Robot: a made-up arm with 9 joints. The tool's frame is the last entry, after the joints.
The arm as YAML. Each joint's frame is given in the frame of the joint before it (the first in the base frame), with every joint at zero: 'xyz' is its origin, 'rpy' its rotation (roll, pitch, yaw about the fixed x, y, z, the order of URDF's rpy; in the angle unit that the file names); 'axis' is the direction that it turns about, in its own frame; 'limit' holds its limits. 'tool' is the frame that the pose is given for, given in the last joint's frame.
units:
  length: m
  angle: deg
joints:
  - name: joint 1
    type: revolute
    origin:
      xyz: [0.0, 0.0, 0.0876]
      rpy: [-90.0, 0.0, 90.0]
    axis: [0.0, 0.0, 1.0]
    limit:
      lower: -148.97
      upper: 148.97
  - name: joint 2
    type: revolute
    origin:
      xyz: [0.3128, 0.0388, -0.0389]
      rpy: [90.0, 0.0, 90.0]
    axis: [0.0, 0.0, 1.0]
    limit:
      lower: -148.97
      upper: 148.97
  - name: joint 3
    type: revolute
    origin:
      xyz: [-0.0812, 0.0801, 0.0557]
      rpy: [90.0, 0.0, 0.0]
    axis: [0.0, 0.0, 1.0]
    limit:
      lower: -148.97
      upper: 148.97
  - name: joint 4
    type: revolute
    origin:
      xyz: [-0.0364, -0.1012, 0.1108]
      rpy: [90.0, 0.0, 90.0]
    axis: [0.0, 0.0, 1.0]
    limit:
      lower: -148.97
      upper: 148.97
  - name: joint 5
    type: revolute
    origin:
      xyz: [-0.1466, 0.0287, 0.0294]
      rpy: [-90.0, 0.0, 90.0]
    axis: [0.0, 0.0, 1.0]
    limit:
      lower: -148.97
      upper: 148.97
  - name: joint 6
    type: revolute
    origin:
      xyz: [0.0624, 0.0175, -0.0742]
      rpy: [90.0, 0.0, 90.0]
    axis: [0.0, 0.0, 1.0]
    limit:
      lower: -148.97
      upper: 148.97
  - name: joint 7
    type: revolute
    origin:
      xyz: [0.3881, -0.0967, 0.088]
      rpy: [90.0, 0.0, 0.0]
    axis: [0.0, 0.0, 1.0]
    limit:
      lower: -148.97
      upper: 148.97
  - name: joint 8
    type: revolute
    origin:
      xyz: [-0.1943, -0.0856, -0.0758]
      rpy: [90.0, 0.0, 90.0]
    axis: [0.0, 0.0, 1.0]
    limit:
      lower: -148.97
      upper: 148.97
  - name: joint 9
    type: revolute
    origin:
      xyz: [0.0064, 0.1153, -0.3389]
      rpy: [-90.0, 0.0, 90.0]
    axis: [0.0, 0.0, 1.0]
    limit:
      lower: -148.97
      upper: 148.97
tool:
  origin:
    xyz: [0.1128, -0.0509, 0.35]
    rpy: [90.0, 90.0, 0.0]
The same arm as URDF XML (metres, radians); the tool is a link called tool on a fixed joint. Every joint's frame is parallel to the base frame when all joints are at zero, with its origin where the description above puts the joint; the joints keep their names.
<robot name="arm">
  <link name="base"/>
  <link name="link1"/>
  <link name="link2"/>
  <link name="link3"/>
  <link name="link4"/>
  <link name="link5"/>
  <link name="link6"/>
  <link name="link7"/>
  <link name="link8"/>
  <link name="link9"/>
  <link name="tool"/>
  <joint name="joint 1" type="revolute">
    <parent link="base"/>
    <child link="link1"/>
    <origin xyz="0 0 0.0876" rpy="0 0 0"/>
    <axis xyz="-1 0 0"/>
    <limit lower="-2.6" upper="2.6"/>
  </joint>
  <joint name="joint 2" type="revolute">
    <parent link="link1"/>
    <child link="link2"/>
    <origin xyz="0.0389 0.3128 -0.0388" rpy="0 0 0"/>
    <axis xyz="0 1 0"/>
    <limit lower="-2.6" upper="2.6"/>
  </joint>
  <joint name="joint 3" type="revolute">
    <parent link="link2"/>
    <child link="link3"/>
    <origin xyz="-0.0801 0.0557 0.0812" rpy="0 0 0"/>
    <axis xyz="1 0 0"/>
    <limit lower="-2.6" upper="2.6"/>
  </joint>
  <joint name="joint 4" type="revolute">
    <parent link="link3"/>
    <child link="link4"/>
    <origin xyz="0.1108 -0.1012 0.0364" rpy="0 0 0"/>
    <axis xyz="0 0 -1"/>
    <limit lower="-2.6" upper="2.6"/>
  </joint>
  <joint name="joint 5" type="revolute">
    <parent link="link4"/>
    <child link="link5"/>
    <origin xyz="0.0287 -0.1466 -0.0294" rpy="0 0 0"/>
    <axis xyz="0 -1 0"/>
    <limit lower="-2.6" upper="2.6"/>
  </joint>
  <joint name="joint 6" type="revolute">
    <parent link="link5"/>
    <child link="link6"/>
    <origin xyz="0.0624 0.0742 0.0175" rpy="0 0 0"/>
    <axis xyz="1 0 0"/>
    <limit lower="-2.6" upper="2.6"/>
  </joint>
  <joint name="joint 7" type="revolute">
    <parent link="link6"/>
    <child link="link7"/>
    <origin xyz="0.088 0.0967 0.3881" rpy="0 0 0"/>
    <axis xyz="0 1 0"/>
    <limit lower="-2.6" upper="2.6"/>
  </joint>
  <joint name="joint 8" type="revolute">
    <parent link="link7"/>
    <child link="link8"/>
    <origin xyz="-0.0856 -0.0758 -0.1943" rpy="0 0 0"/>
    <axis xyz="0 0 1"/>
    <limit lower="-2.6" upper="2.6"/>
  </joint>
  <joint name="joint 9" type="revolute">
    <parent link="link8"/>
    <child link="link9"/>
    <origin xyz="0.0064 0.1153 -0.3389" rpy="0 0 0"/>
    <axis xyz="-1 0 0"/>
    <limit lower="-2.6" upper="2.6"/>
  </joint>
  <joint name="tool_joint" type="fixed">
    <parent link="link9"/>
    <child link="tool"/>
    <origin xyz="-0.35 0.1128 0.0509" rpy="0 0 0"/>
  </joint>
</robot>

